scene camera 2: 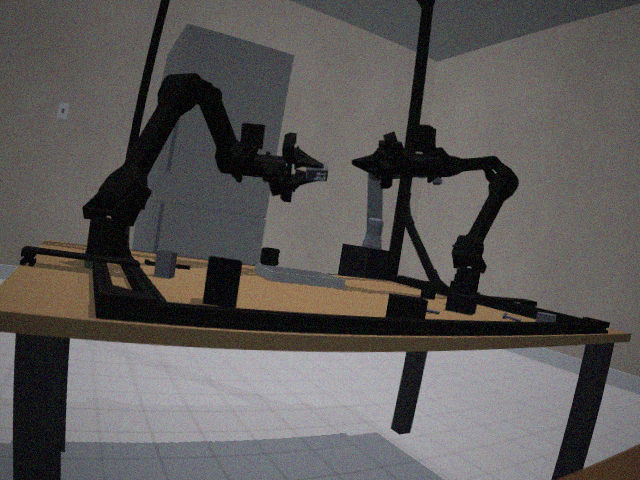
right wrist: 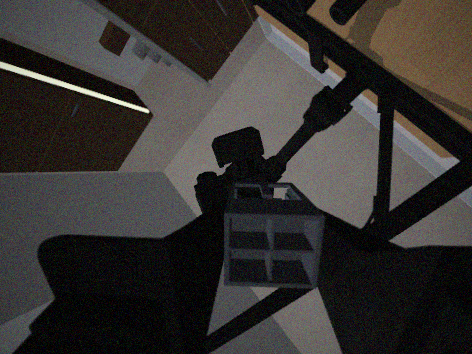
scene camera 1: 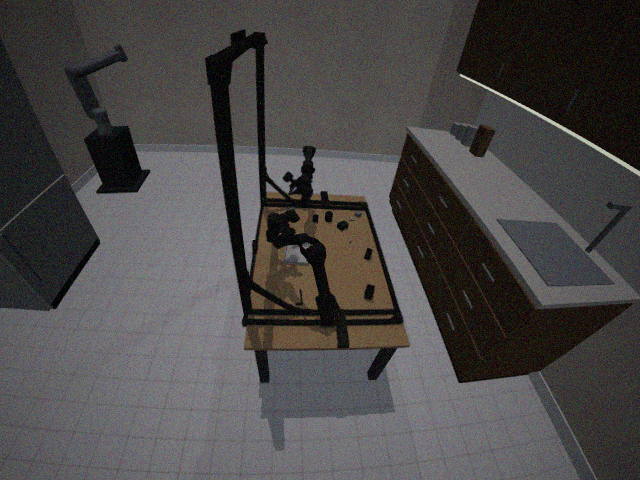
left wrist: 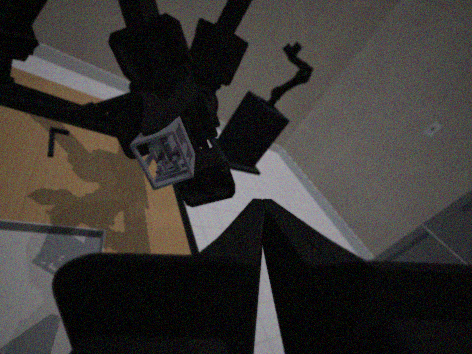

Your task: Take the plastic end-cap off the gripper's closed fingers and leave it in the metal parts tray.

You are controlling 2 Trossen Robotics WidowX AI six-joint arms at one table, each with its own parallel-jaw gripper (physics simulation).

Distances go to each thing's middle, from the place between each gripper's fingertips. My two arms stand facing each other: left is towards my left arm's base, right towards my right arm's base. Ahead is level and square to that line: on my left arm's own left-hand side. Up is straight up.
Right now the grey metal parts tray [scene camera 2: 273, 273] is 4 cm ahead of my right hand, 5 cm to the right of it and 26 cm below it.
The grey metal parts tray lies 5 cm ahead of my left hand, 13 cm to the right of it and 30 cm below it.
